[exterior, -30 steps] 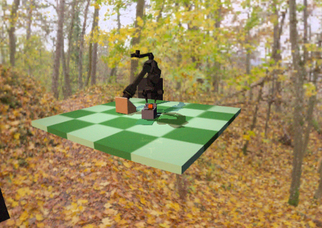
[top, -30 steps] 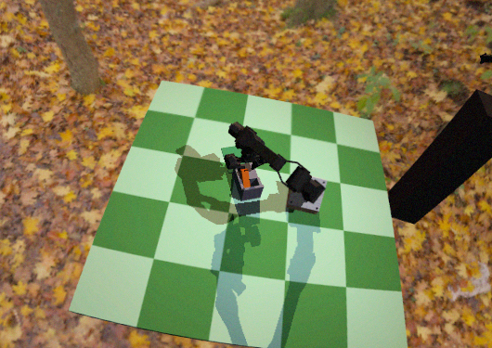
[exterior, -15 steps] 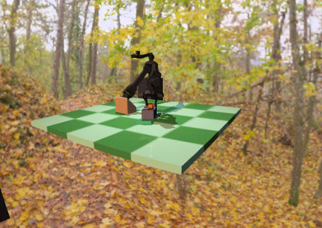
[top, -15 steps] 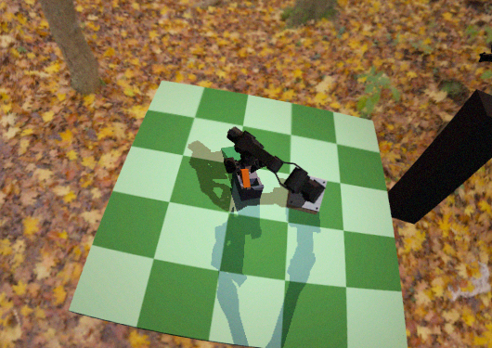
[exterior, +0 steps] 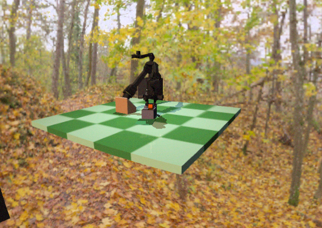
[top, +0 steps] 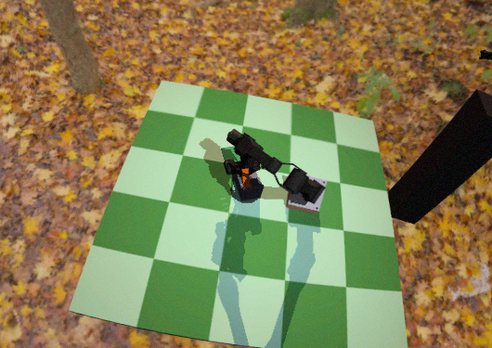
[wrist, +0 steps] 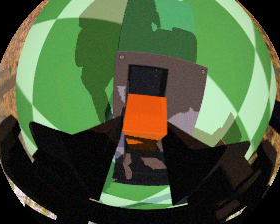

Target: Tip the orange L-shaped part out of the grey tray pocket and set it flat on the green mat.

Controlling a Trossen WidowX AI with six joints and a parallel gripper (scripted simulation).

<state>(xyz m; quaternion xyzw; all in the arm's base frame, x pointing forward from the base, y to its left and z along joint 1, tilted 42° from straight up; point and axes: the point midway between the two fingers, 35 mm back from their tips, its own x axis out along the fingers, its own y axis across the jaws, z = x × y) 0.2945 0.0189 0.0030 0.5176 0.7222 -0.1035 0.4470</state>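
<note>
The orange L-shaped part lies 30 mm below my gripper tip, 30 mm behind it and 20 mm to the left of it. The rest, counted from my gripper tip: green mat (130 mm to the right, 80 mm below, 60 mm ahead).
</note>
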